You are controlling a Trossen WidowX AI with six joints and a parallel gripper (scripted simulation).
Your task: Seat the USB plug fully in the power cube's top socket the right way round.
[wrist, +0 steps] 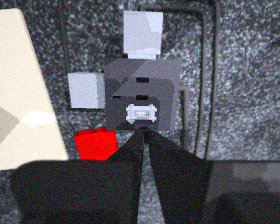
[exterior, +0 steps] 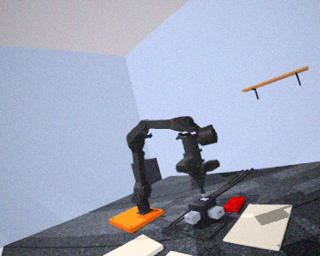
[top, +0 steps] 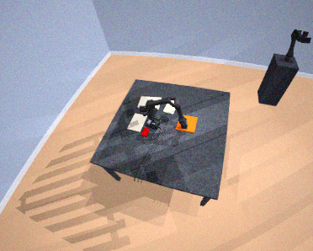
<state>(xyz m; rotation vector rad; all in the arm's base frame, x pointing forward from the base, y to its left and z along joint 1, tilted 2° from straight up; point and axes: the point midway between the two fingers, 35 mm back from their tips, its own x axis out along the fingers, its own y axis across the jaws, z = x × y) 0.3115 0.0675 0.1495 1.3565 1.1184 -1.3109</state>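
Now: the USB plug 20 mm below my gripper tip. The rest, counted from my gripper tip: red block 120 mm below, 90 mm to the left, 80 mm ahead; then sheet 210 mm ahead, 120 mm below, 20 mm to the right; then USB socket 60 mm below.
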